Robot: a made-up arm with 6 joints.
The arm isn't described. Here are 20 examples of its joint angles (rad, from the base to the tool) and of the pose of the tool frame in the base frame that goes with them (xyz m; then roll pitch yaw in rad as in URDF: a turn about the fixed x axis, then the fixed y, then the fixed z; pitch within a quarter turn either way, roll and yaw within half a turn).
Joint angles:
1: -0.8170 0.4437 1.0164 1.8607 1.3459 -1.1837
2: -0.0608 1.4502 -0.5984 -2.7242 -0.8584 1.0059
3: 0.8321 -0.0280 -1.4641 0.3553 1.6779 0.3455
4: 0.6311 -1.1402 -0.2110 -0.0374 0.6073 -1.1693
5: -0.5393 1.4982 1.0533 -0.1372 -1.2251 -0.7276
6: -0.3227 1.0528 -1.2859 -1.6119 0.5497 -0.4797
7: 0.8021 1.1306 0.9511 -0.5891 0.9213 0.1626
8: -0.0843 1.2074 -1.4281 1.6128 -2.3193 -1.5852
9: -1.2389 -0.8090 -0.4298 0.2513 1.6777 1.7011
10: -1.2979 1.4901 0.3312 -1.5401 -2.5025 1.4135
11: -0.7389 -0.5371 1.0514 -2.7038 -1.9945 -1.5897
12: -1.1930 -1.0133 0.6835 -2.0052 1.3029 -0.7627
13: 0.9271 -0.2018 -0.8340 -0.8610 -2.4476 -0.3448
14: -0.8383 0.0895 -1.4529 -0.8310 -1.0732 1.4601
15: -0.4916 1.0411 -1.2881 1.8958 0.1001 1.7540
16: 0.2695 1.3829 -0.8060 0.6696 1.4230 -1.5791
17: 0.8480 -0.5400 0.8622 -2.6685 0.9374 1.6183
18: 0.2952 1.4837 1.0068 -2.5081 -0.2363 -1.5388
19: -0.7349 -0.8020 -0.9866 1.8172 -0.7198 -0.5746
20: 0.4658 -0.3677 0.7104 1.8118 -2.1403 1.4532
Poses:
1: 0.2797 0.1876 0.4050 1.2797 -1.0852 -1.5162
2: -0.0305 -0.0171 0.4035 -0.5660 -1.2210 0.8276
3: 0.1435 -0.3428 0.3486 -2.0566 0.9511 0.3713
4: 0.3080 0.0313 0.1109 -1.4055 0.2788 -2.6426
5: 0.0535 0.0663 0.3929 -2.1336 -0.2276 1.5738
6: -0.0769 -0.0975 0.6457 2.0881 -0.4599 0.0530
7: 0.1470 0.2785 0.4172 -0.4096 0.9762 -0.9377
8: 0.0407 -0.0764 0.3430 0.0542 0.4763 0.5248
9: 0.1477 0.2800 0.1806 -2.5292 -0.1809 2.8707
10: 0.0598 -0.1164 0.5615 0.8474 -1.1116 -1.1202
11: 0.2183 0.1672 0.4794 2.4708 -0.2242 -0.0832
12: 0.2041 0.3600 0.3692 -2.7083 -0.2824 -3.0557
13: 0.1577 -0.2628 0.3765 -1.3475 0.1325 -0.8229
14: 0.1779 0.0732 0.5024 -2.5082 0.6316 -1.8960
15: 0.1865 0.0174 0.3538 -2.6467 -0.8734 2.5754
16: 0.1844 -0.1441 0.5707 0.5852 0.9892 -2.9698
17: 0.2130 -0.3136 0.3771 0.0039 -0.2918 2.7467
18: -0.1591 0.0386 0.5138 0.8998 -0.8121 1.2998
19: 0.1139 -0.0181 0.3916 2.8121 -0.4902 -1.0011
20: 0.2956 -0.0407 0.3781 1.5810 0.3260 0.2060
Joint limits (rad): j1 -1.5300..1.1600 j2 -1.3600..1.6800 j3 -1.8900..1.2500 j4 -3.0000..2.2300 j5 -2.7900..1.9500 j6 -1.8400..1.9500
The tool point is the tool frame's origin. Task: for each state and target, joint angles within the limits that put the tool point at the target. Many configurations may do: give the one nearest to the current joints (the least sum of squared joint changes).
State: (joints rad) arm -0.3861 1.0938 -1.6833 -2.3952 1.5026 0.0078
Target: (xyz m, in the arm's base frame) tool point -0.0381 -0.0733 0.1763
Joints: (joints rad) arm -0.3662 1.5578 -1.6099 -3.0000 1.4302 0.5015
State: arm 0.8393 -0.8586 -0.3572 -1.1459 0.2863 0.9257
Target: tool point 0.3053 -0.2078 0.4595
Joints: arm 1.0496 -0.7922 -0.3344 -1.3218 0.1136 0.9818
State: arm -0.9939 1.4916 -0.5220 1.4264 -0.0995 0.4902
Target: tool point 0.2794 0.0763 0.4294
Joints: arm -0.4083 0.9753 -0.7543 1.1102 0.7839 0.4536
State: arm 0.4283 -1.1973 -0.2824 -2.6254 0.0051 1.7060
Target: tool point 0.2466 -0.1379 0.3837
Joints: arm 0.2318 -1.3600 -0.2645 -2.6110 -0.1725 1.6504
